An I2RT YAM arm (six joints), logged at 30 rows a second.
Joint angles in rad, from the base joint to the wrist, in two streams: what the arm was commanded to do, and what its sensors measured. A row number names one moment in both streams.
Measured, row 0:
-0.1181, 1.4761, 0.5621, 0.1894, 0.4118, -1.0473
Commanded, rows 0 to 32:
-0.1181, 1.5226, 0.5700, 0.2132, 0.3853, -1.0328
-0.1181, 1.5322, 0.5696, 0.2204, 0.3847, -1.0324
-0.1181, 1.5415, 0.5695, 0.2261, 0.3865, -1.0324
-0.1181, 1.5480, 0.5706, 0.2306, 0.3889, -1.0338
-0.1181, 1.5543, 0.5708, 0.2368, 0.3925, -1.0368
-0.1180, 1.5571, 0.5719, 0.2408, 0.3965, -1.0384
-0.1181, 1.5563, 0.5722, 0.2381, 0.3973, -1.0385
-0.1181, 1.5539, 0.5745, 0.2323, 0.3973, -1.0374
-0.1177, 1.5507, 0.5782, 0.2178, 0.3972, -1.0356
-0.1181, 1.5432, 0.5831, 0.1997, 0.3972, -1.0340
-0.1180, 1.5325, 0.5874, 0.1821, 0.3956, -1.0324
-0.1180, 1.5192, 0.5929, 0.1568, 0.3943, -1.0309
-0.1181, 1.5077, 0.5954, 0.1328, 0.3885, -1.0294
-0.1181, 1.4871, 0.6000, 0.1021, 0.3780, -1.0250
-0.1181, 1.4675, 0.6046, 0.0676, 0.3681, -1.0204
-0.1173, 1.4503, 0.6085, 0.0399, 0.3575, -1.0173
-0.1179, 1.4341, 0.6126, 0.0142, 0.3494, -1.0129
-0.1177, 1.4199, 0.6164, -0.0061, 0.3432, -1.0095
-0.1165, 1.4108, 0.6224, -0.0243, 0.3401, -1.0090
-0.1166, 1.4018, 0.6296, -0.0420, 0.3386, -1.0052
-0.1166, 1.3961, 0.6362, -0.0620, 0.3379, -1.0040
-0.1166, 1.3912, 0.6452, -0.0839, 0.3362, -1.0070
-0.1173, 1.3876, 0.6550, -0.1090, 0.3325, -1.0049
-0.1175, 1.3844, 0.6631, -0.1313, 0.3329, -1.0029
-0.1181, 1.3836, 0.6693, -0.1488, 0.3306, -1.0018
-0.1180, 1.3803, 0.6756, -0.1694, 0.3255, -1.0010
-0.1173, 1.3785, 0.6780, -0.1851, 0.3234, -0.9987
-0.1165, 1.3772, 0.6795, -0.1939, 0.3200, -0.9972
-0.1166, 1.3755, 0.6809, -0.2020, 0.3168, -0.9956
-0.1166, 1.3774, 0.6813, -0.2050, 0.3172, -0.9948
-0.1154, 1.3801, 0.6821, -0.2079, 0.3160, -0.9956
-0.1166, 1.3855, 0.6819, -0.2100, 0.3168, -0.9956
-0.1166, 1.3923, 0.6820, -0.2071, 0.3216, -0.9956
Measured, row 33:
-0.1181, 1.3983, 0.6579, -0.1570, 0.3355, -1.0195
